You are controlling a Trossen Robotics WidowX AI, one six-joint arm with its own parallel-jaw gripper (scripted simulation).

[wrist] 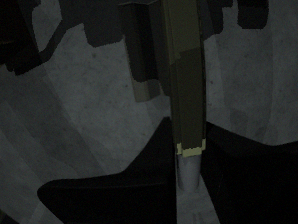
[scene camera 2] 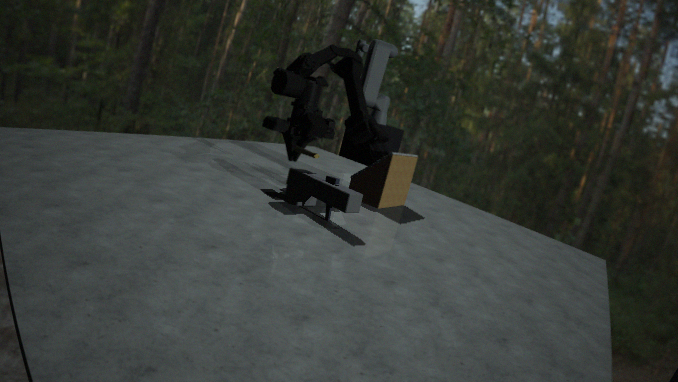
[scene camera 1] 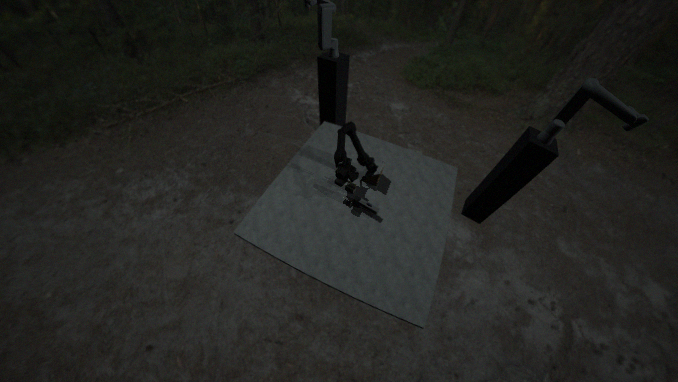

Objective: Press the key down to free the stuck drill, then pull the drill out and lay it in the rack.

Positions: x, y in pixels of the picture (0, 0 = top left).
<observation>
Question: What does the gripper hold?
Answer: A drill.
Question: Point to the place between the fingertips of the gripper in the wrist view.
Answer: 176, 121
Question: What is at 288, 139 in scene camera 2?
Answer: The gripper.
</observation>
